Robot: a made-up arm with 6 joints. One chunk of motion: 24 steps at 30 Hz.
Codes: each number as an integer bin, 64 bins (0 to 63) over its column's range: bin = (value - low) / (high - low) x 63, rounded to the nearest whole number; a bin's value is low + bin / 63 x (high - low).
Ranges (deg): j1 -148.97..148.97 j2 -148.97..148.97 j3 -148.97..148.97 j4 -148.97..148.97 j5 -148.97..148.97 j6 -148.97..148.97
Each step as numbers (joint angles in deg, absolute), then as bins.
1 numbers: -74.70 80.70 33.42 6.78 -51.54 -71.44
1 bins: 16 49 39 33 21 16
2 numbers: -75.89 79.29 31.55 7.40 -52.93 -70.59
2 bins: 15 48 38 33 20 17
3 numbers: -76.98 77.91 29.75 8.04 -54.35 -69.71
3 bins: 15 48 38 33 20 17
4 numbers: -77.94 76.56 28.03 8.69 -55.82 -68.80
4 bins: 15 48 37 33 20 17
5 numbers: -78.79 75.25 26.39 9.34 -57.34 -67.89
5 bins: 15 47 37 33 19 17
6 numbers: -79.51 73.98 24.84 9.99 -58.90 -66.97
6 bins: 15 47 37 34 19 17
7 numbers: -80.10 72.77 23.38 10.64 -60.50 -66.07
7 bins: 15 47 36 34 19 18
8 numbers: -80.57 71.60 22.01 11.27 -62.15 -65.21
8 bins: 14 47 36 34 18 18
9 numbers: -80.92 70.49 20.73 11.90 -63.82 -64.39
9 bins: 14 46 36 34 18 18
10 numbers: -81.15 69.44 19.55 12.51 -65.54 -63.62
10 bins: 14 46 36 34 18 18
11 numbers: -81.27 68.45 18.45 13.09 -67.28 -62.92
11 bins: 14 46 35 34 17 18
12 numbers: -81.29 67.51 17.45 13.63 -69.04 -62.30
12 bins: 14 46 35 34 17 18
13 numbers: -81.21 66.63 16.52 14.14 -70.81 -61.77
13 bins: 14 46 35 34 17 18
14 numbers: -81.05 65.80 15.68 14.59 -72.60 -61.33
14 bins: 14 45 35 35 16 19
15 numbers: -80.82 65.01 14.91 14.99 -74.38 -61.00
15 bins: 14 45 35 35 16 19
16 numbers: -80.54 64.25 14.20 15.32 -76.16 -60.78
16 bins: 14 45 35 35 15 19
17 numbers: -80.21 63.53 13.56 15.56 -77.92 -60.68
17 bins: 15 45 34 35 15 19
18 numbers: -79.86 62.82 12.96 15.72 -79.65 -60.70
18 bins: 15 45 34 35 15 19
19 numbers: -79.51 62.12 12.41 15.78 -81.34 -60.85
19 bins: 15 45 34 35 14 19
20 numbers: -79.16 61.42 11.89 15.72 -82.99 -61.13
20 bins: 15 44 34 35 14 19
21 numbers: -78.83 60.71 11.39 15.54 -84.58 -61.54
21 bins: 15 44 34 35 14 18
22 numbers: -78.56 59.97 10.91 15.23 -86.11 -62.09
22 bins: 15 44 34 35 13 18
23 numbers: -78.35 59.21 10.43 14.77 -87.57 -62.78
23 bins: 15 44 34 35 13 18
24 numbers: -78.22 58.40 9.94 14.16 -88.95 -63.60
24 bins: 15 44 34 34 13 18
